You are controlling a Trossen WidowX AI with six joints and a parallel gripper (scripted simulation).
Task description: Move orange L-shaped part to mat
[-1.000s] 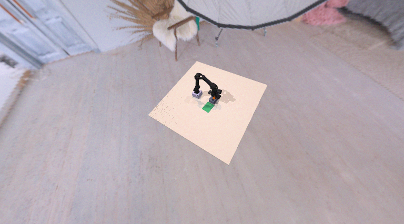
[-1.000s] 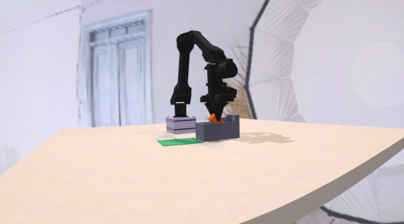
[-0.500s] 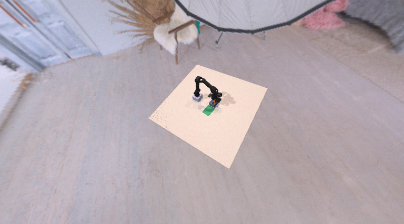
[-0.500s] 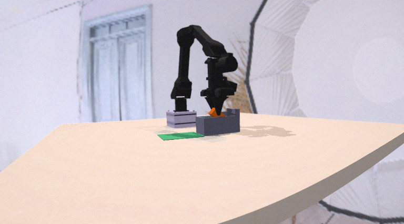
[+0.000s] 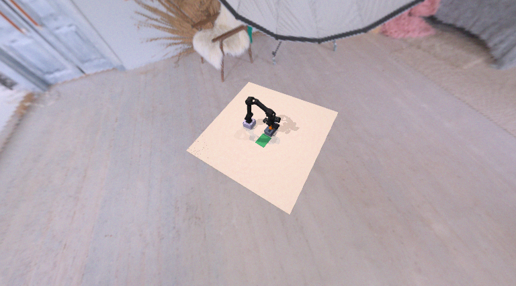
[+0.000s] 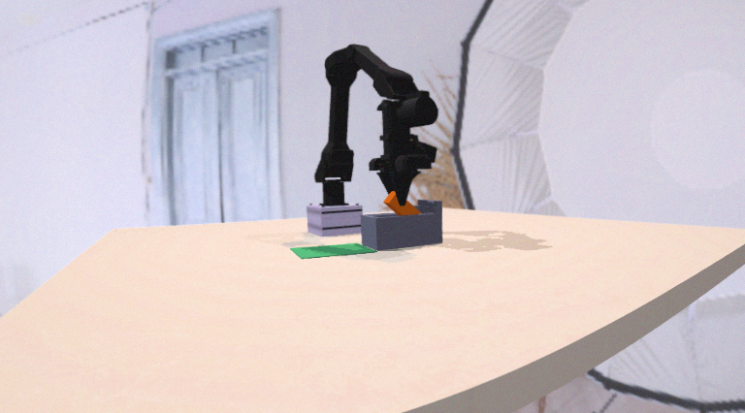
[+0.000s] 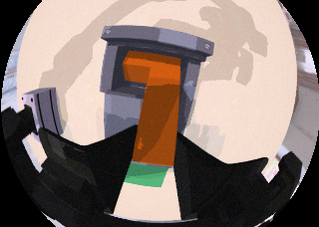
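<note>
My gripper tip is 20 mm past the green mat, 140 mm to the left of it and 100 mm above it. The rest, counted from my gripper tip: orange L-shaped part (10 mm behind, 30 mm to the left, 30 mm below).
</note>
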